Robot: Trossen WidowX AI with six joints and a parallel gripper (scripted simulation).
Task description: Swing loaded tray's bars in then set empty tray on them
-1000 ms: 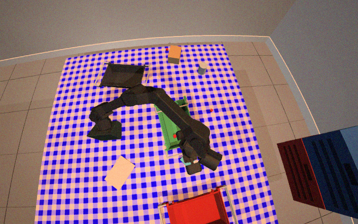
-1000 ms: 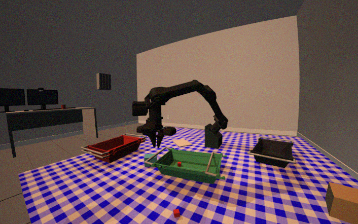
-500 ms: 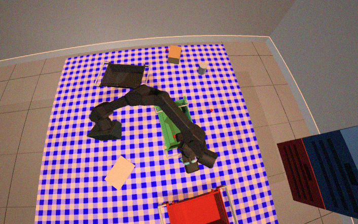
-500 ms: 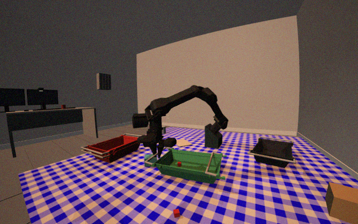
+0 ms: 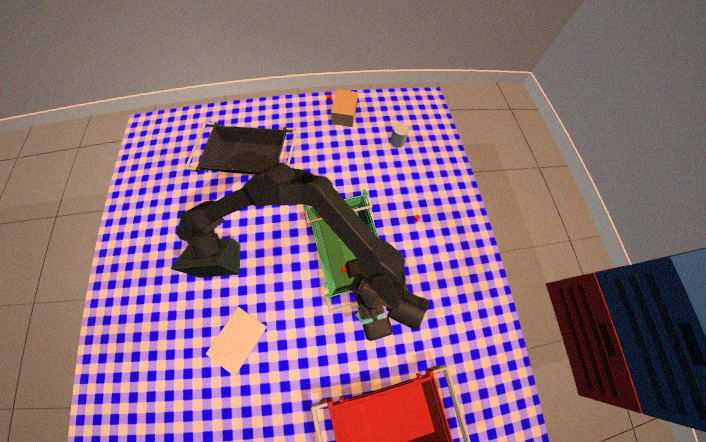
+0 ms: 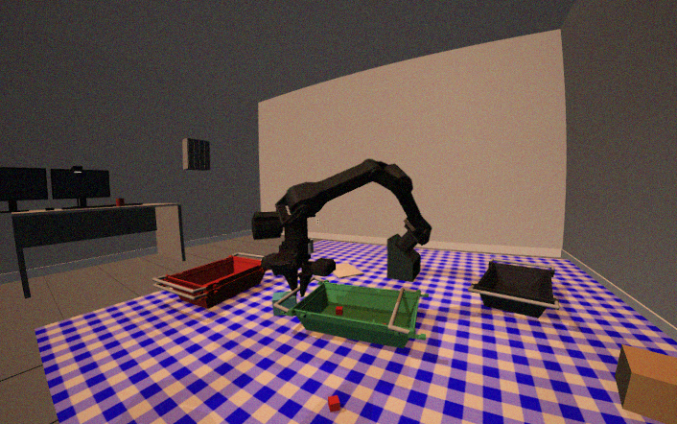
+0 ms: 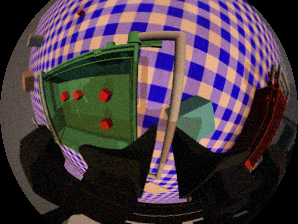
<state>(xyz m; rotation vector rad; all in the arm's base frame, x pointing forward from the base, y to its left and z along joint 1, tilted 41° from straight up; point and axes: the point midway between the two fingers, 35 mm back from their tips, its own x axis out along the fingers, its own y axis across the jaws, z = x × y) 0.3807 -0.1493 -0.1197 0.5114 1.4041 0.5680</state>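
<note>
My gripper tip is 4 cm to the left of the teal cube and 3 cm above it. Round my gripper tip: orange box: 9 cm ahead, 68 cm to the left, 2 cm below; then black tray: 29 cm behind, 54 cm to the left; then beige sheet: 36 cm behind, 4 cm to the right, 5 cm below.
</note>
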